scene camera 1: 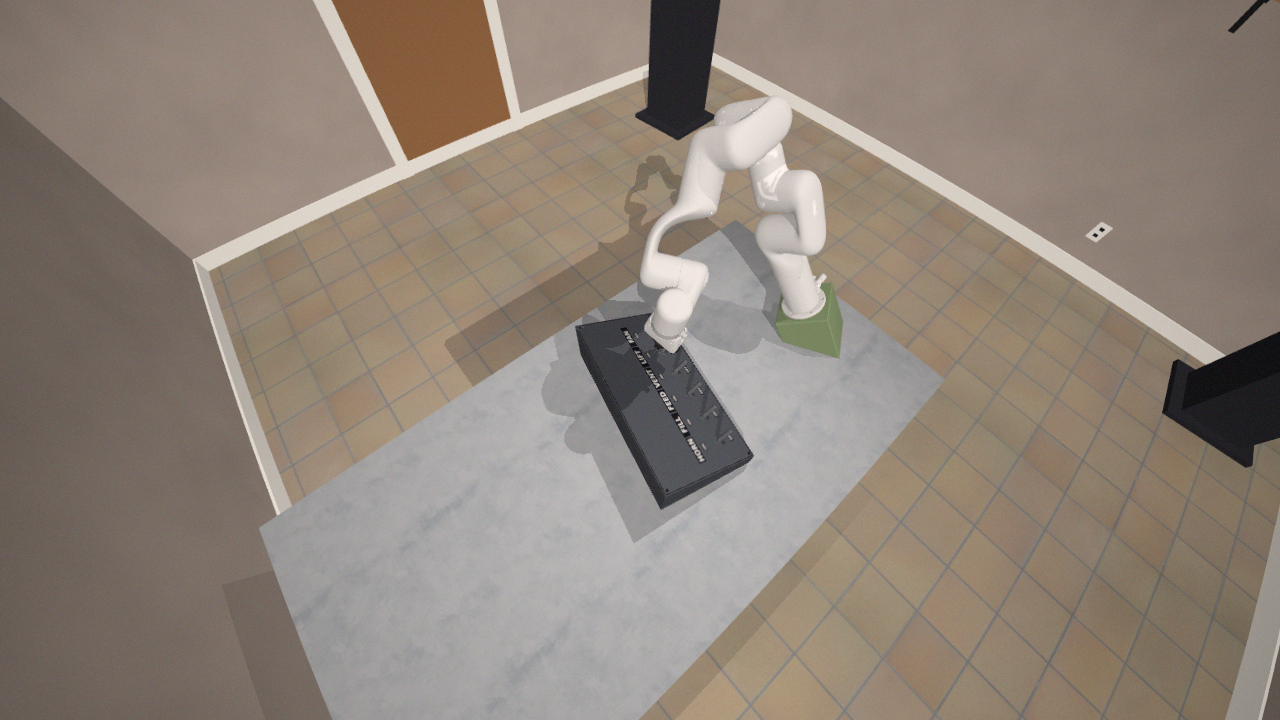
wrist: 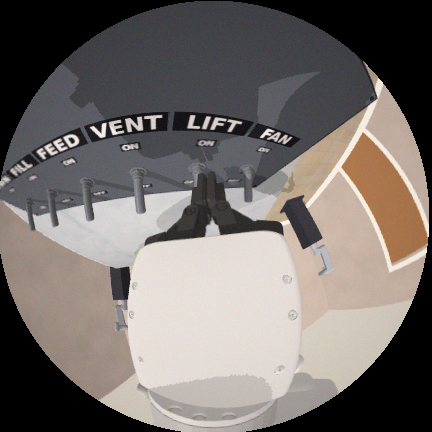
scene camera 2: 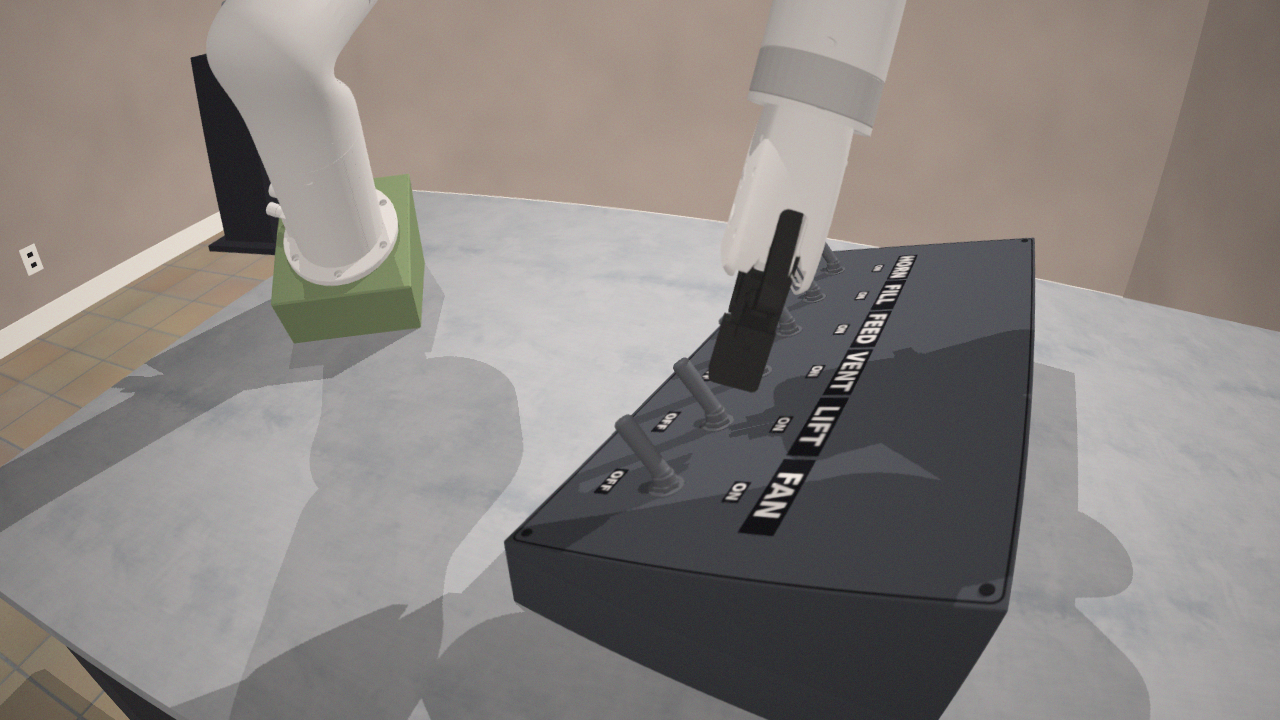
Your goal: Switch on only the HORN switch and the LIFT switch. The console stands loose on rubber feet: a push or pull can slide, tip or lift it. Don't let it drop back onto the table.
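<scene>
The dark console rests on the table. The LIFT switch leans toward OFF; in the wrist view it is partly hidden behind my fingers. The HORN switch at the far end of the row also leans toward OFF. My gripper is shut and empty. Its tips are low over the panel, close to the LIFT switch, between it and the VENT switch in scene camera 2. Whether they touch a lever or the panel I cannot tell. In scene camera 1 the fingers are hidden under the wrist.
The FAN switch and VENT switch stand on either side of LIFT, leaning toward OFF. The FEED switch and FILL switch stand before HORN. The green base block sits on the grey table.
</scene>
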